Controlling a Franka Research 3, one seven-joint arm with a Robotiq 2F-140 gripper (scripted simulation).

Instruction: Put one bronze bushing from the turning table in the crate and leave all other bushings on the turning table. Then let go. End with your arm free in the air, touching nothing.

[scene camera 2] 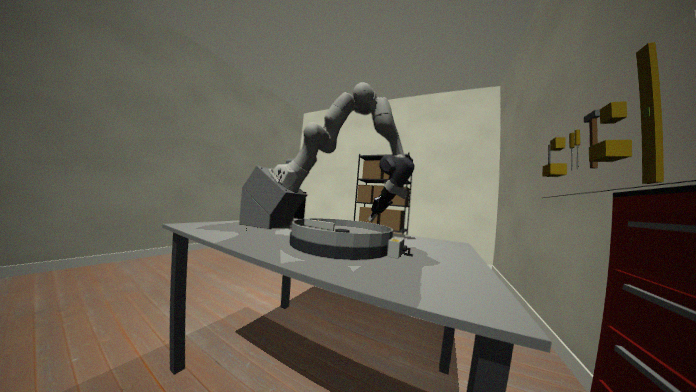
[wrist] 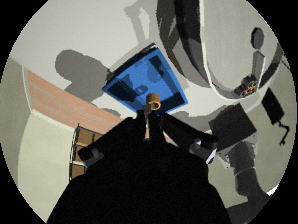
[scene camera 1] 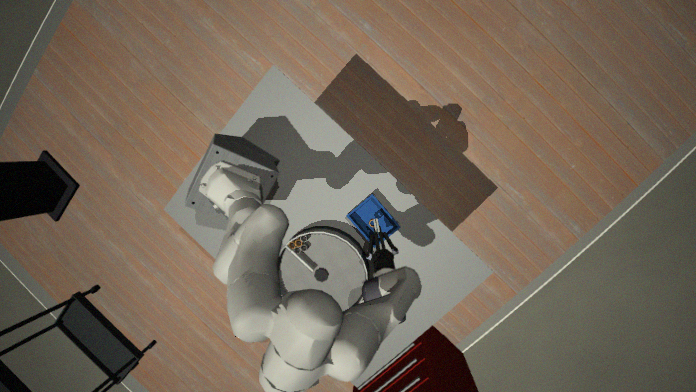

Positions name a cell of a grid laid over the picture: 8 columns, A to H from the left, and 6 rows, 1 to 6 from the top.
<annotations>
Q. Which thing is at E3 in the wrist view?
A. A blue crate.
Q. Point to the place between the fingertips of my gripper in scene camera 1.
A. At E4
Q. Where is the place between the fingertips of my gripper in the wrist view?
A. D3
</annotations>
